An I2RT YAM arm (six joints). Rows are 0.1 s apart.
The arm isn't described. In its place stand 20 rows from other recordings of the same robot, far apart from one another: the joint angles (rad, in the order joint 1, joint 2, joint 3, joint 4, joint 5, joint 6), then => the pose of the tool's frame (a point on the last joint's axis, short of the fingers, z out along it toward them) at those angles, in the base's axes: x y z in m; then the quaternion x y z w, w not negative.
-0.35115, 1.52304, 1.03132, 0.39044, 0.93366, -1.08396 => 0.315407, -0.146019, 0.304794, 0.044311, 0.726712, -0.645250, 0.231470
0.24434, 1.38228, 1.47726, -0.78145, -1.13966, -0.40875 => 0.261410, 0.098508, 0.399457, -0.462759, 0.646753, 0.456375, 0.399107
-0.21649, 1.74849, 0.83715, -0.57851, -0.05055, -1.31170 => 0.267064, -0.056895, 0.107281, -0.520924, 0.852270, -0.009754, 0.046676
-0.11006, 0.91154, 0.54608, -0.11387, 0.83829, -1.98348 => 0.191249, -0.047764, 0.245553, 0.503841, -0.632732, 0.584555, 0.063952
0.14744, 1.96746, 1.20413, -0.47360, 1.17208, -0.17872 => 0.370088, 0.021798, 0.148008, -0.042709, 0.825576, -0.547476, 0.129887
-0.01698, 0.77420, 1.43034, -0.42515, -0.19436, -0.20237 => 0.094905, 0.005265, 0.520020, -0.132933, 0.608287, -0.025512, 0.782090
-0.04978, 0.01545, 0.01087, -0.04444, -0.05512, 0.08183 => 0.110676, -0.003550, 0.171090, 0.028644, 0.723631, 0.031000, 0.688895
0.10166, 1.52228, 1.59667, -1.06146, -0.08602, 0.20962 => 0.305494, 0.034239, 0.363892, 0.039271, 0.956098, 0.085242, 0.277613
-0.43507, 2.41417, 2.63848, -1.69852, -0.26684, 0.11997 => 0.414885, -0.182475, 0.294205, 0.265044, 0.953839, 0.123717, 0.068100
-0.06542, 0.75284, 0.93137, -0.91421, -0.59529, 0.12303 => 0.135528, 0.011127, 0.327114, -0.036181, 0.881203, 0.279127, 0.379817
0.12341, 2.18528, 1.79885, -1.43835, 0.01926, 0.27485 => 0.391302, 0.047847, 0.186370, -0.073819, -0.989151, 0.034416, 0.122253
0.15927, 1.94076, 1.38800, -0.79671, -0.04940, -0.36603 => 0.374442, 0.061928, 0.175186, -0.260608, 0.958797, 0.013022, 0.112347
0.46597, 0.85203, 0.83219, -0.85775, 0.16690, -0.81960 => 0.147410, 0.067514, 0.283397, -0.539154, 0.767183, -0.136719, 0.319455
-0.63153, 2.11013, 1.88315, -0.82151, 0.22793, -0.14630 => 0.368156, -0.279258, 0.249165, 0.259092, 0.924662, -0.198927, 0.195705
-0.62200, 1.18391, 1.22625, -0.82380, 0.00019, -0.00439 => 0.195401, -0.140097, 0.351112, 0.280591, 0.879447, -0.118548, 0.365770
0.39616, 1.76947, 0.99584, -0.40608, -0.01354, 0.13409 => 0.305247, 0.128200, 0.142720, -0.129471, 0.972339, 0.057320, 0.185766
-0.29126, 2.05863, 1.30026, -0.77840, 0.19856, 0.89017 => 0.349114, -0.111990, 0.112930, 0.555533, 0.825394, -0.089698, 0.045410
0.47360, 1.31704, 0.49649, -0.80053, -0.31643, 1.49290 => 0.136662, 0.082488, 0.123038, -0.485083, -0.859808, -0.066647, 0.144854
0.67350, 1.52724, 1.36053, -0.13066, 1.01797, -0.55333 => 0.291446, 0.193804, 0.368605, -0.167290, 0.740906, -0.359925, 0.541780
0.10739, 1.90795, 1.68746, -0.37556, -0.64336, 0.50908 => 0.439484, 0.068858, 0.310071, 0.022144, 0.850932, 0.400969, 0.338598
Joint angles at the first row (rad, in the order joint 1, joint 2, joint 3, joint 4, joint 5, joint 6):
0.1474 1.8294 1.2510 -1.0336 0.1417 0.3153
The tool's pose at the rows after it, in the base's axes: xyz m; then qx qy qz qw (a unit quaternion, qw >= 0):
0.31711, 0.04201, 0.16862, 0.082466, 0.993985, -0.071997, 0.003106
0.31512, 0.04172, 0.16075, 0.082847, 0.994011, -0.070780, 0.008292
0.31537, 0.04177, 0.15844, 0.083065, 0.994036, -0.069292, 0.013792
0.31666, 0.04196, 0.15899, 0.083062, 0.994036, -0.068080, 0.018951
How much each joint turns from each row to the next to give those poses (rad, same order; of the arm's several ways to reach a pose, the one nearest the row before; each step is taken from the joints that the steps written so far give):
0.0000 0.0000 -0.0305 0.0446 0.0000 -0.0004
0.0000 0.0000 -0.0335 0.0443 0.0000 0.0000
0.0000 0.0000 -0.0100 0.0213 -0.0004 -0.0004
0.0000 -0.0004 0.0019 0.0084 0.0000 -0.0007

